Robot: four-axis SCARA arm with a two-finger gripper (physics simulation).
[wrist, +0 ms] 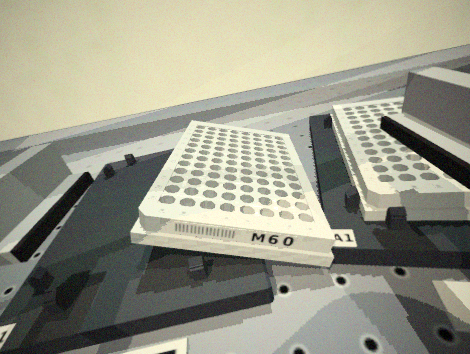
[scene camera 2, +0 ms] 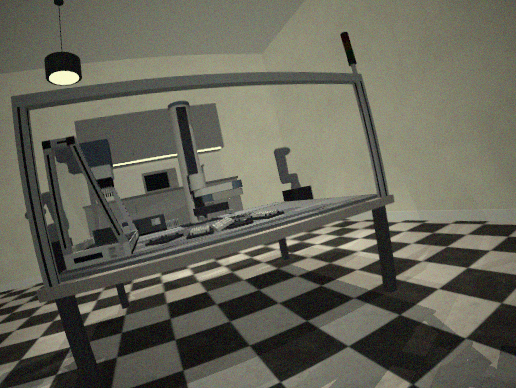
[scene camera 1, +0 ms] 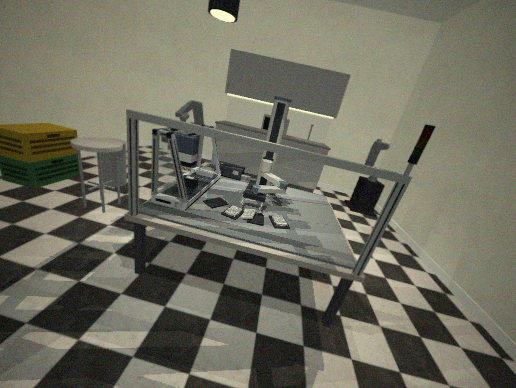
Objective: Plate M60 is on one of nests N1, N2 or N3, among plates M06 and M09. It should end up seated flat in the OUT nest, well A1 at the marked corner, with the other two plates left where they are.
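Where they show: gripper, between the fingertips: (wrist: 226,132) (scene camera 2: 219,215) (scene camera 1: 250,207); arm's base, origin of its link: (scene camera 2: 201,223).
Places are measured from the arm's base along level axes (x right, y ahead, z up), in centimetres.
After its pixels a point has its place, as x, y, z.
Note:
Plate M60 (wrist: 232,192) @[2.2, 67.2, 4.5] (scene camera 1: 249,214) @[1.6, 72.7, 4.5] (scene camera 2: 223,222) @[2.6, 72.5, 4.2] is white and sits askew and tilted, shifted off the dark nest (wrist: 107,210) @[-6.7, 70.6, 2.5] (scene camera 1: 257,219) @[-4.9, 73.4, 2.5] towards the neighbouring nest. Its near right corner is beside that nest's A1 label. A second white plate (wrist: 382,145) @[11.4, 70.5, 3.6] (scene camera 1: 233,212) @[13.3, 74.1, 3.5] sits on that neighbouring nest. A third plate (scene camera 1: 279,221) @[-21.0, 70.7, 3.9] (scene camera 2: 268,215) @[-19.6, 75.1, 2.5] shows in the scene views. Their codes cannot be read. A bare dark nest (scene camera 1: 216,202) @[29.8, 63.3, 2.5], perhaps OUT, lies apart from them. My gripper (wrist: 226,132) @[2.6, 67.0, 7.7] (scene camera 1: 252,204) @[2.6, 67.0, 7.7] is open, one finger on each side of M60; the right one is over the second plate.
A framed glass-sided station (scene camera 1: 182,170) @[51.5, 80.3, 28.0] (scene camera 2: 90,200) @[56.0, 84.9, 25.4] stands at one end of the table. Rail posts (scene camera 1: 382,227) @[-70.6, 104.5, 33.3] (scene camera 2: 371,140) @[-68.5, 103.8, 28.0] and a top rail enclose the table. A dark box (scene camera 1: 232,170) @[35.3, -3.4, 10.4] stands at the back. Small pegs (wrist: 197,264) @[0.3, 64.2, 3.3] rise from the nests.

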